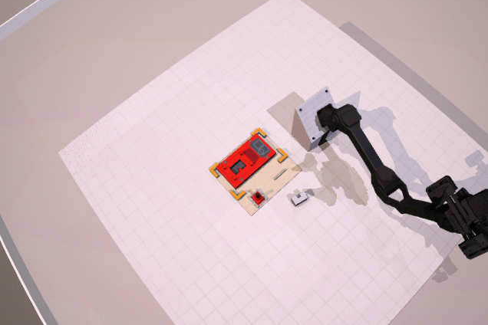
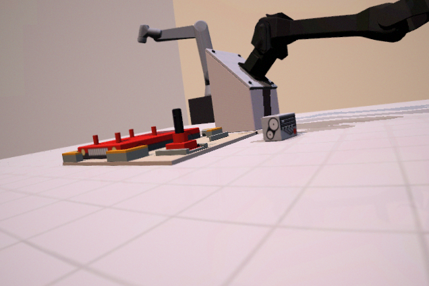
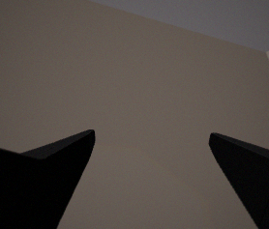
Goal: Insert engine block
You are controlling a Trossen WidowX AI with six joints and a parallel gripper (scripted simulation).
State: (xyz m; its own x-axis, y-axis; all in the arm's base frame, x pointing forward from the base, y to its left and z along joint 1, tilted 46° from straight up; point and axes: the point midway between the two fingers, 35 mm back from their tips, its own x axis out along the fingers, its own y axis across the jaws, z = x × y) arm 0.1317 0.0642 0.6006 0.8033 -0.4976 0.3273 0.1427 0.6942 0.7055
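My gripper tip is 10 cm short of the engine block, 31 cm to the left of it and 51 cm above it.
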